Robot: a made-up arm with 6 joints. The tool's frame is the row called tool. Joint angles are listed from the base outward.
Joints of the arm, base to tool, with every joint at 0 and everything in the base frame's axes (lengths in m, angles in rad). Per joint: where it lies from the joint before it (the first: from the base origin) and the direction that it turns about. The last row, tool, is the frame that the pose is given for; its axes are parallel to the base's.
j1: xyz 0 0 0.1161 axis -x
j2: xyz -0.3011 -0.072 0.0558 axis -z
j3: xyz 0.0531 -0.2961 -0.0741 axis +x
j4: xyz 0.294 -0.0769 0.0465 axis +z
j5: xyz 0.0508 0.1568 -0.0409 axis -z
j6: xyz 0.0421 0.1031 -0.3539 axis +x
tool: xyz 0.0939 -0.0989 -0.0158
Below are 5 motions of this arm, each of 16 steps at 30 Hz.
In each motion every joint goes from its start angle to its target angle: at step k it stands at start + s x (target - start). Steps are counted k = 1, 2, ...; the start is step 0. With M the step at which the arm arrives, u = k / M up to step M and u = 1 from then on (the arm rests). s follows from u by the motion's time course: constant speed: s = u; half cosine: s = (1 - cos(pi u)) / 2; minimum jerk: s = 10 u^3 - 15 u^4 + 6 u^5.
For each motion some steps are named. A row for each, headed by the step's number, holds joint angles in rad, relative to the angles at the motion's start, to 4 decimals.
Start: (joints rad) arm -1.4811 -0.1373 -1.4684 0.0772 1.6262 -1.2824
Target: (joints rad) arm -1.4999 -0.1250 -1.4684 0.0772 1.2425 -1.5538
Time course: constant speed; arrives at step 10
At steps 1, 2, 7, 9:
1: -0.0019 0.0012 0.0000 0.0000 -0.0384 -0.0271
2: -0.0038 0.0025 0.0000 0.0000 -0.0767 -0.0543
7: -0.0132 0.0086 0.0000 0.0000 -0.2686 -0.1900
9: -0.0169 0.0111 0.0000 0.0000 -0.3453 -0.2443

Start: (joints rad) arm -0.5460 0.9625 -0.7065 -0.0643 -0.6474 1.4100
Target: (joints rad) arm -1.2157 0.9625 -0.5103 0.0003 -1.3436 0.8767
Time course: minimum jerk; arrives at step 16
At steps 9, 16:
9: -0.4125 0.0000 0.1209 0.0398 -0.4288 -0.3285
16: -0.6697 0.0000 0.1962 0.0646 -0.6962 -0.5333

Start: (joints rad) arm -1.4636 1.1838 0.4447 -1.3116 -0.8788 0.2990
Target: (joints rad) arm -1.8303 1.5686 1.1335 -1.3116 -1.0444 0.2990
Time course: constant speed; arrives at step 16
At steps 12, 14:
12: -0.2750 0.2886 0.5166 0.0000 -0.1242 0.0000
14: -0.3209 0.3367 0.6027 0.0000 -0.1449 0.0000

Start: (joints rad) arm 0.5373 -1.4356 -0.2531 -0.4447 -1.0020 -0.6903
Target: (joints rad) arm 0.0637 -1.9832 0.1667 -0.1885 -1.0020 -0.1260
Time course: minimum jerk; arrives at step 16
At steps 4, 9, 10, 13, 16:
4: -0.0490 -0.0567 0.0435 0.0265 0.0000 0.0584
9: -0.2917 -0.3373 0.2586 0.1578 0.0000 0.3476
10: -0.3433 -0.3969 0.3043 0.1857 0.0000 0.4090
13: -0.4505 -0.5209 0.3993 0.2437 0.0000 0.5368
16: -0.4736 -0.5476 0.4198 0.2562 0.0000 0.5643

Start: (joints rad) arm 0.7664 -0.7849 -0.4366 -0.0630 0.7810 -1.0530
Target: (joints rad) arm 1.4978 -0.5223 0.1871 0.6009 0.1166 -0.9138
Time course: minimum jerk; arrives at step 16
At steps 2, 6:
2: 0.0117 0.0042 0.0100 0.0107 -0.0107 0.0022
6: 0.2013 0.0723 0.1716 0.1827 -0.1828 0.0383

